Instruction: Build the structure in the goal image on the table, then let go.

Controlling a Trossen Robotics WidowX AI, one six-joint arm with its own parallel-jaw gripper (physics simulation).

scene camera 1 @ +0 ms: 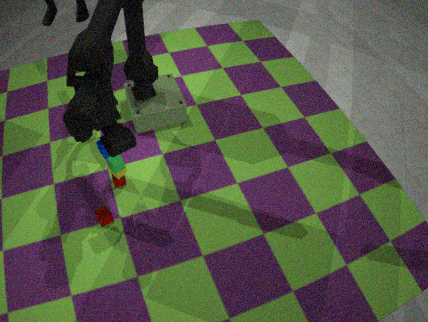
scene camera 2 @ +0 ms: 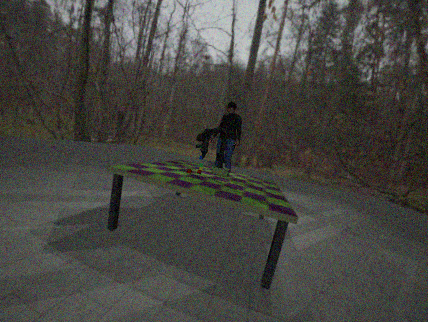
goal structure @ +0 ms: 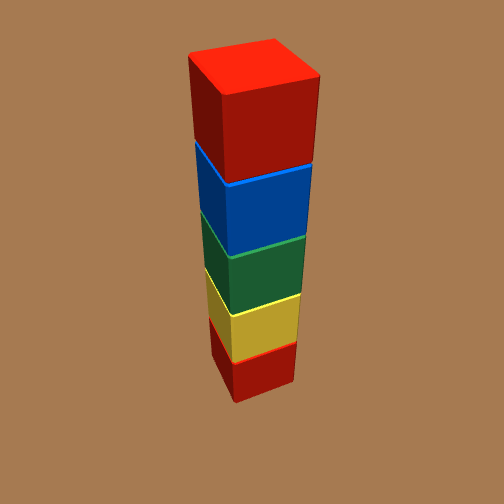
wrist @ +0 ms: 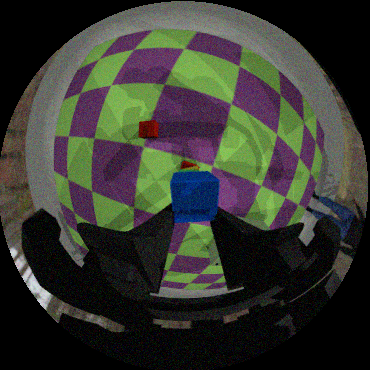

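Where they show: gripper, fingertip midpoint: [scene camera 2: 202, 158] [wrist: 192, 207]; arm's base, origin of the base link: [scene camera 1: 143, 91] [scene camera 2: 219, 167].
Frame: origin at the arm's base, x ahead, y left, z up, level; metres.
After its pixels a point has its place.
Note:
My gripper [scene camera 1: 103, 144] {x 0.244, y -0.143, z 0.076 m} [wrist: 192, 207] {x 0.244, y -0.143, z 0.076 m} is shut on a blue block [scene camera 1: 102, 149] {x 0.266, y -0.170, z 0.097 m} [scene camera 2: 201, 158] {x 0.264, y -0.151, z 0.075 m} [wrist: 195, 192] {x 0.251, y -0.168, z 0.098 m} and holds it above the table. A small upright stack shows in scene camera 1: a green block [scene camera 1: 116, 164] {x 0.262, y -0.148, z 0.024 m} on top, a yellow block [scene camera 1: 119, 174] {x 0.259, y -0.148, z -0.023 m} below it, and a red block [scene camera 1: 119, 182] {x 0.261, y -0.154, z -0.054 m} at the bottom. In the wrist view the held block hides most of the stack; part of its red block [wrist: 189, 164] {x 0.246, y -0.167, z -0.040 m} shows behind. Whether the blue block touches the green one I cannot tell. A separate loose red block [scene camera 1: 104, 216] {x 0.353, y -0.217, z -0.040 m} [scene camera 2: 189, 171] {x 0.359, y -0.214, z -0.056 m} [wrist: 148, 129] {x 0.337, y -0.217, z -0.039 m} lies on the table apart from the stack.
The table [scene camera 1: 245, 277] {x 0.615, y 0.041, z -0.072 m} [scene camera 2: 230, 196] {x 0.787, y 0.215, z -0.072 m} has a green and purple checkered top. The arm's grey base block [scene camera 1: 160, 120] {x 0.100, y 0.019, z -0.041 m} stands behind the stack. A person [scene camera 2: 231, 127] stands beyond the table. Dim shadows cross the tabletop.

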